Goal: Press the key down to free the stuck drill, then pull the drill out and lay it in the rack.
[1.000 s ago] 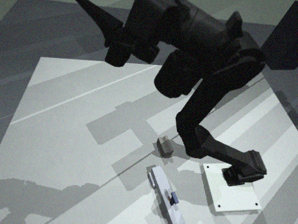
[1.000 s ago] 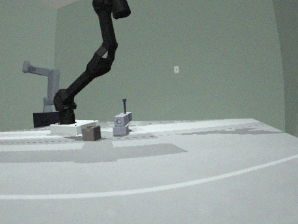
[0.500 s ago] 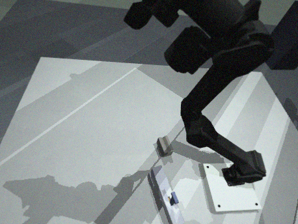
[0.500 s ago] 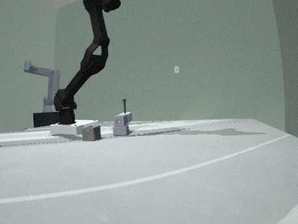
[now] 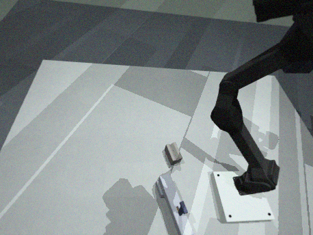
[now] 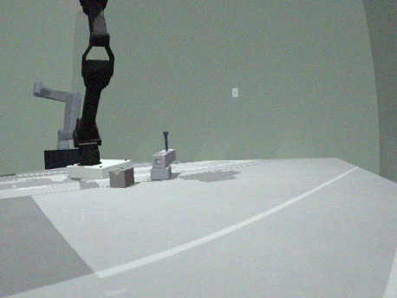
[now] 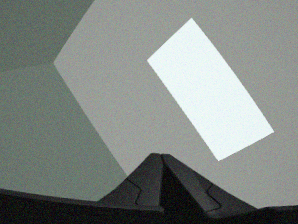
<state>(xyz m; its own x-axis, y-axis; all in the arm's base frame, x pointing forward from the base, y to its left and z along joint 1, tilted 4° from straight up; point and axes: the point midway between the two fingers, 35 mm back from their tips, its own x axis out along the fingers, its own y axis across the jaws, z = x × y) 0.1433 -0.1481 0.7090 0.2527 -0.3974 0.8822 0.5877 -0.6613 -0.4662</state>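
Now: gripper tip 90 mm short of the blue key, 270 mm to the right of it and 660 mm above it. The rest, counted from my gripper tip: housing: 100 mm ahead, 240 mm to the left, 720 mm below; then drill: 100 mm ahead, 220 mm to the left, 710 mm below; then rack: 60 mm ahead, 70 mm to the left, 740 mm below.
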